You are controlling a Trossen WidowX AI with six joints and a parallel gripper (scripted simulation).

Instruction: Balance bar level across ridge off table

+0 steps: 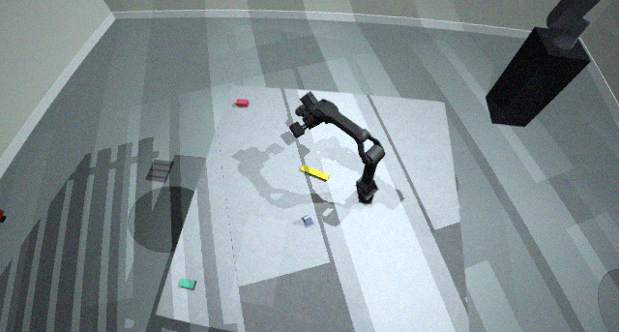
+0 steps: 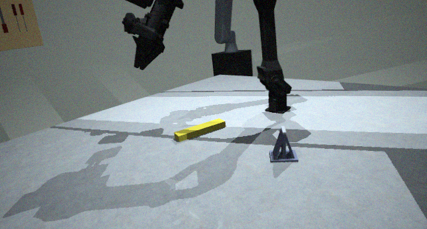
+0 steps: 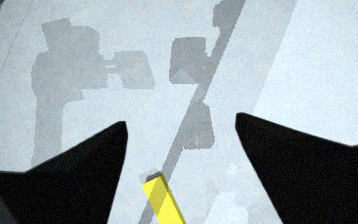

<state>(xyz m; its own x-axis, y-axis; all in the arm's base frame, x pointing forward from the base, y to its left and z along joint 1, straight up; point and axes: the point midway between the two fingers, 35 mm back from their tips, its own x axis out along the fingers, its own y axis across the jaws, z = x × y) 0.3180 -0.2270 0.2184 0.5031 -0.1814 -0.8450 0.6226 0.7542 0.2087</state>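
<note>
My gripper tip is 180 mm above the yellow bar, 130 mm to the right of it and 80 mm past it. The rest, counted from my gripper tip: red block: 400 mm ahead, 270 mm to the right, 170 mm below; green block: 730 mm to the left, 400 mm ahead, 180 mm below.
</note>
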